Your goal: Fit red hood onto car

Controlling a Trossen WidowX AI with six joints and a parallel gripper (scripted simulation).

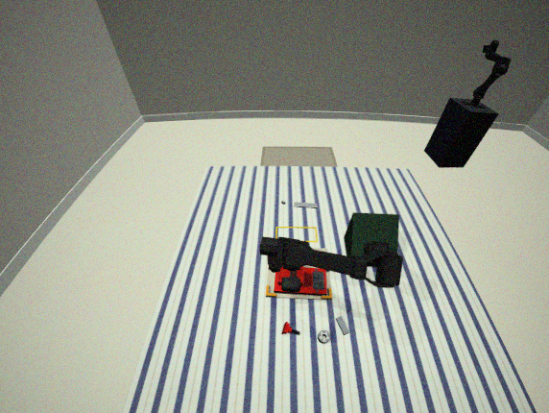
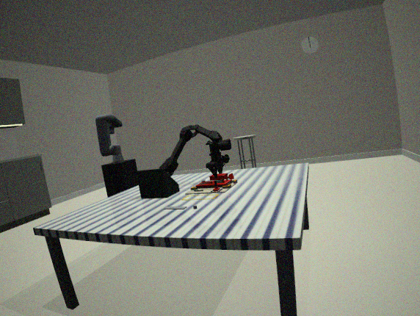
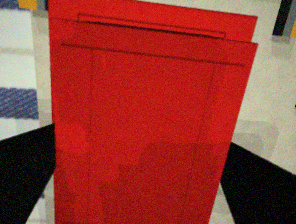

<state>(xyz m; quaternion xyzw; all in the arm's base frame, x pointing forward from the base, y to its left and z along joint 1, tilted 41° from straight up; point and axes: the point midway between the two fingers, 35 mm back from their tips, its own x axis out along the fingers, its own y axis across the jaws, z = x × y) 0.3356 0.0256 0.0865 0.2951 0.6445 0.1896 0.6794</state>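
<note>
Right now the grey engine block is 30 mm below my gripper tip. Round my gripper tip: grey bar (120 mm behind, 410 mm to the right, 60 mm below); red hood (right at my gripper tip).
</note>
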